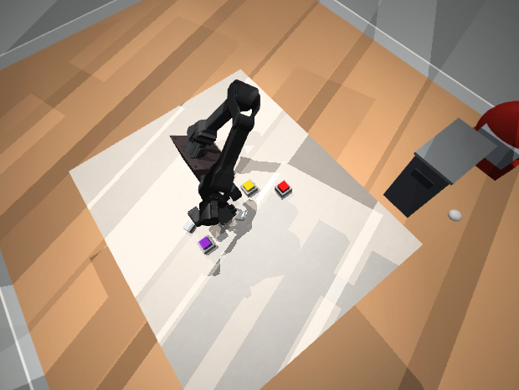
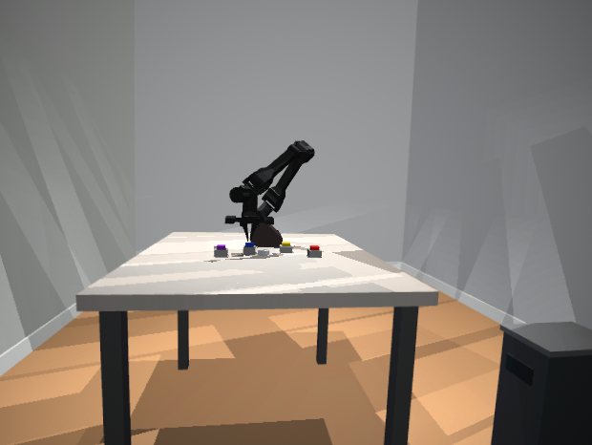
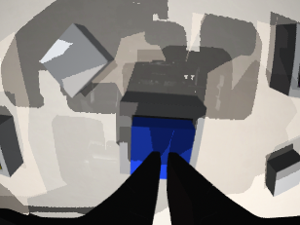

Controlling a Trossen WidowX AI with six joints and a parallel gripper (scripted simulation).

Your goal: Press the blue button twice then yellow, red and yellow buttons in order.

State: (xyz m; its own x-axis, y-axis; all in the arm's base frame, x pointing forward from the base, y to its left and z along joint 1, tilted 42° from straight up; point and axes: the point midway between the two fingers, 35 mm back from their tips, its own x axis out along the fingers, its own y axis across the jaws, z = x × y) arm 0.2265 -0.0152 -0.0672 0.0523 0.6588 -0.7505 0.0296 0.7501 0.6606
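Now: gripper tip 2 cm past the yellow button, 15 cm to the right of it and 1 cm above it. From my gripper tip the other things lie so: white block (5 cm ahead, 5 cm to the left, 3 cm below); then blue button (1 cm below); then purple button (6 cm ahead, 11 cm to the right, 1 cm below).
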